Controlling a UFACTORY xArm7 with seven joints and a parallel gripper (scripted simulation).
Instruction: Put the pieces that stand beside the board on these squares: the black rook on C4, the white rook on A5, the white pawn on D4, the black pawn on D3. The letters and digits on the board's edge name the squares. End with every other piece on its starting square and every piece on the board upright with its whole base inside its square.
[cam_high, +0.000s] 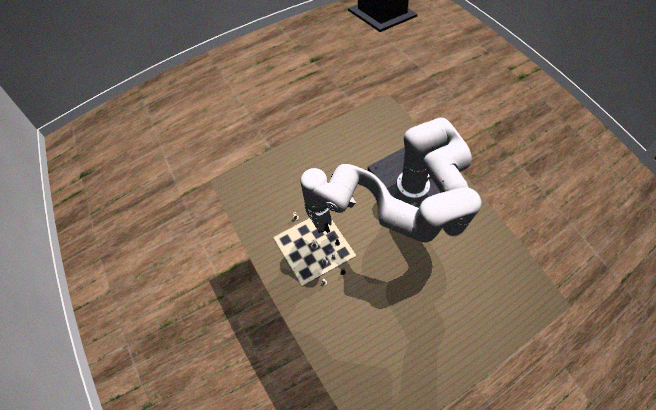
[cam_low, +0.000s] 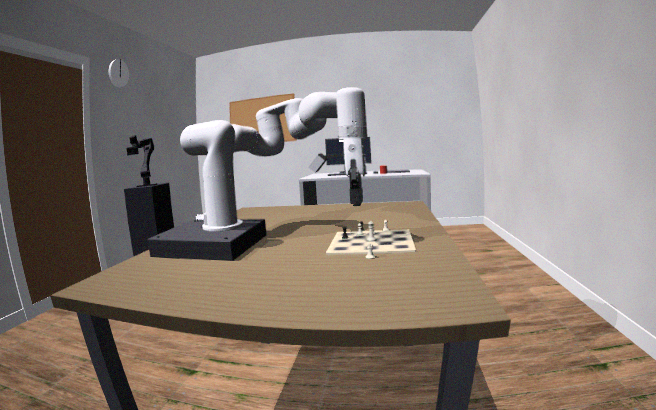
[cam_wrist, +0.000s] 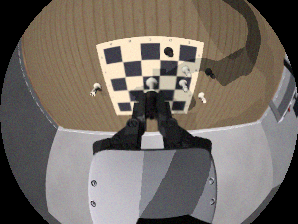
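Now: hand 130 mm above the chessboard and 40 mm short of it.
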